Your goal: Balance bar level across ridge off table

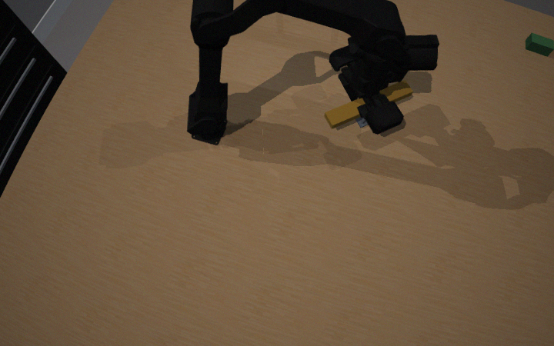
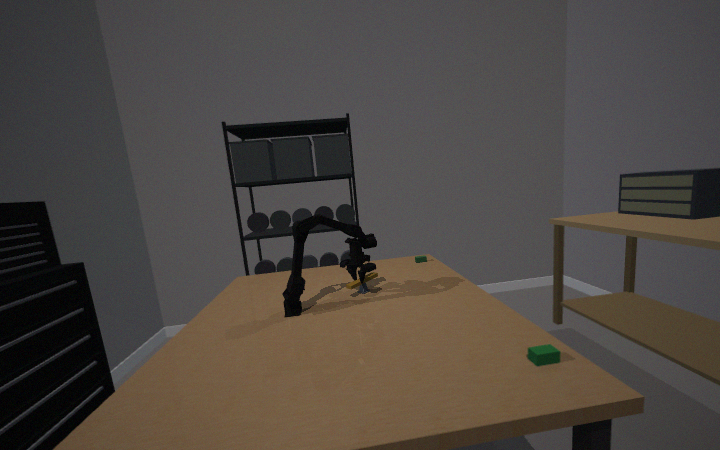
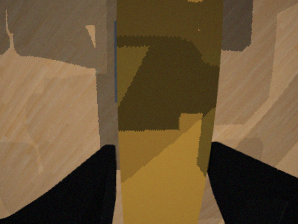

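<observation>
The yellow bar is 20 mm to the left of my gripper tip and 20 mm ahead of it. From my gripper tip the other things lie so: green block 440 mm ahead, 390 mm to the left, 40 mm below.
</observation>
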